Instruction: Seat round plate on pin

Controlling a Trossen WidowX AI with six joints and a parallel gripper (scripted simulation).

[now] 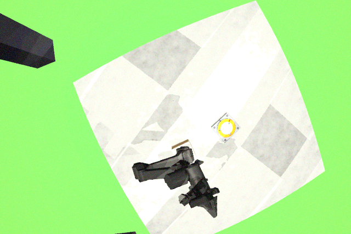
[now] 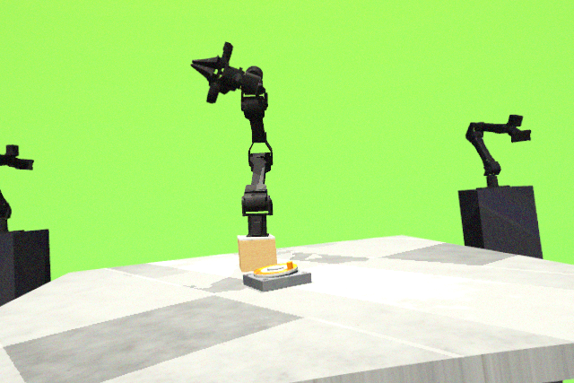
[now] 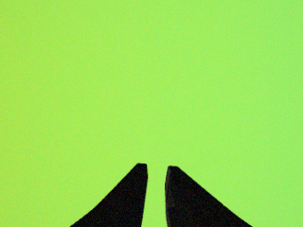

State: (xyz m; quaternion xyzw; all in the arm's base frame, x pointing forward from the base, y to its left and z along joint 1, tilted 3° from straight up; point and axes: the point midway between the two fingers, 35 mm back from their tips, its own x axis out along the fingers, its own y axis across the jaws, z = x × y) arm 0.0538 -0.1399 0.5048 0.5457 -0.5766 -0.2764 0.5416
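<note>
Right now the base is 210 mm ahead of my gripper tip, 210 mm to the left of it and 590 mm below it.
</note>
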